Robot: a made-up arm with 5 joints. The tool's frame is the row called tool. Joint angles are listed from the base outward. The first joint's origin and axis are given. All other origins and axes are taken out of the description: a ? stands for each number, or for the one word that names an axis. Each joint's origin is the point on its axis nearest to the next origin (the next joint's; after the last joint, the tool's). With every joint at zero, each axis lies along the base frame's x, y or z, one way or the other. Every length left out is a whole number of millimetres.
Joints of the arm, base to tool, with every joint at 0 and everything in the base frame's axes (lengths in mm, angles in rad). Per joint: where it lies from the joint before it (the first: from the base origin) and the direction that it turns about. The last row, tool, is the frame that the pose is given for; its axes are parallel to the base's.
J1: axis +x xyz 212 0 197
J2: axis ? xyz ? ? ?
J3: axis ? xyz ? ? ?
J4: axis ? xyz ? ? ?
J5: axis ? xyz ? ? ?
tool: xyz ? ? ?
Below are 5 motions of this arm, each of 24 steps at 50 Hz.
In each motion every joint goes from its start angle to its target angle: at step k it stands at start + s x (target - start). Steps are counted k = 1, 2, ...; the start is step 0. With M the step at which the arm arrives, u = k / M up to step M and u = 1 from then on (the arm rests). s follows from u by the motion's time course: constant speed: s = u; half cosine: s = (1 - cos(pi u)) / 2; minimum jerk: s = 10 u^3 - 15 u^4 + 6 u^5.
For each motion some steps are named. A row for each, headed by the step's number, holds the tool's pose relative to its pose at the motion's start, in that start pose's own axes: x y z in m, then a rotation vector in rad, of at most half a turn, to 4 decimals.
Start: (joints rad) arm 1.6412 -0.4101 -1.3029 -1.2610 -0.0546
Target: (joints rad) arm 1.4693 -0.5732 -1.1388 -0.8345 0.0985
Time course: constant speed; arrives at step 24
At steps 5, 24:
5: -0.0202 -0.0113 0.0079 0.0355 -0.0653 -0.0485
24: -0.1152 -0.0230 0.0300 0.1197 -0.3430 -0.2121

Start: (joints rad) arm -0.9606 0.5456 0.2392 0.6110 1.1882
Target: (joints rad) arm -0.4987 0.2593 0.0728 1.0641 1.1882
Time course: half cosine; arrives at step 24
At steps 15, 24:
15: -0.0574 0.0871 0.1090 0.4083 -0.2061 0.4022
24: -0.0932 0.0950 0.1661 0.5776 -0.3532 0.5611

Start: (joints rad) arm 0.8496 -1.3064 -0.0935 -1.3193 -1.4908
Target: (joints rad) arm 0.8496 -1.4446 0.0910 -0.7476 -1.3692
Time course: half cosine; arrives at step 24
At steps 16, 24:
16: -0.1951 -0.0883 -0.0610 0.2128 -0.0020 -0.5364
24: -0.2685 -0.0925 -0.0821 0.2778 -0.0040 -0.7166

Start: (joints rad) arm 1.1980 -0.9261 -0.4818 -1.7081 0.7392
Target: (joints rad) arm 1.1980 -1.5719 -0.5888 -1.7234 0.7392
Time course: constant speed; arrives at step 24
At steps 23, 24:
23: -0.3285 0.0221 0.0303 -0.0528 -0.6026 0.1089
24: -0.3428 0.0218 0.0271 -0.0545 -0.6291 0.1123

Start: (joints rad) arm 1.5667 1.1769 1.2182 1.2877 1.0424
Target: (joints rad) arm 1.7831 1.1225 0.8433 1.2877 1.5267
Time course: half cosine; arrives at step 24
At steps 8, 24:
8: 0.0115 -0.0431 -0.0041 0.2647 0.0244 -0.0036
24: 0.0389 -0.1320 -0.0576 1.0593 0.0840 -0.0276

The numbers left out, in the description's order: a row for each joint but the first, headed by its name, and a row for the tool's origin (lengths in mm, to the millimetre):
J2: axis +y, xyz 0 367 -22
J3: axis -z, xyz 114 0 -2
J4: axis -y, xyz 82 -137 0
J5: axis +x, xyz 238 0 194
tool: xyz 0 -66 94

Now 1 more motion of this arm.
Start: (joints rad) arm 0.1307 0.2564 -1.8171 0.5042 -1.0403
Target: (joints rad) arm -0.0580 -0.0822 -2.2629 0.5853 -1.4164
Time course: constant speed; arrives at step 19
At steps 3, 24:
3: 0.0083 0.0287 0.0177 -0.0661 -0.0529 0.0631
24: 0.0092 0.2019 0.0871 -0.3335 -0.3664 0.3909

